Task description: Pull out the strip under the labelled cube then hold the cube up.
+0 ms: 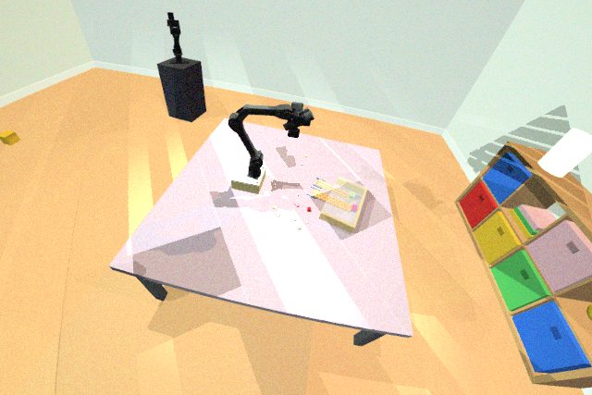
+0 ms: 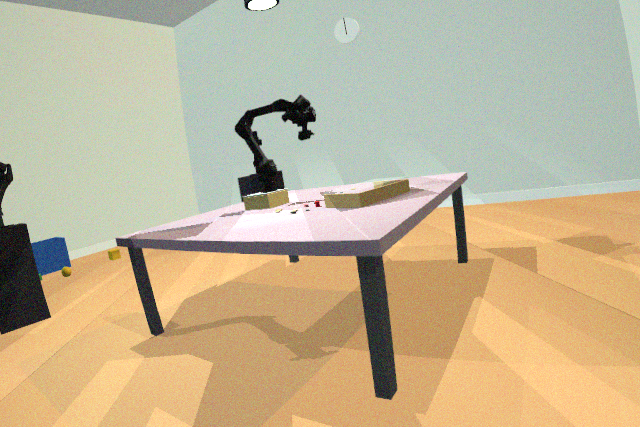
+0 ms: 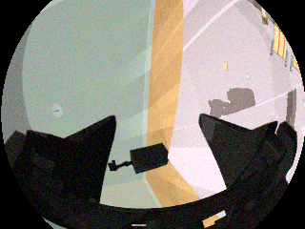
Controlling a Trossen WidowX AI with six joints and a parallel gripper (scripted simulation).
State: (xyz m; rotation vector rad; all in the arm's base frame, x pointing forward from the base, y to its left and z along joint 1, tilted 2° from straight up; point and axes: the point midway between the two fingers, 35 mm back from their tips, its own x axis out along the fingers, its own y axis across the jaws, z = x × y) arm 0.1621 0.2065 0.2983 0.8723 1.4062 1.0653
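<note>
My gripper tip is 36 cm above the orange-dotted strip, 32 cm short of it and 20 cm to the left of it. The rest, counted from my gripper tip: small red piece: 35 cm below, 32 cm to the right, 21 cm ahead.
</note>
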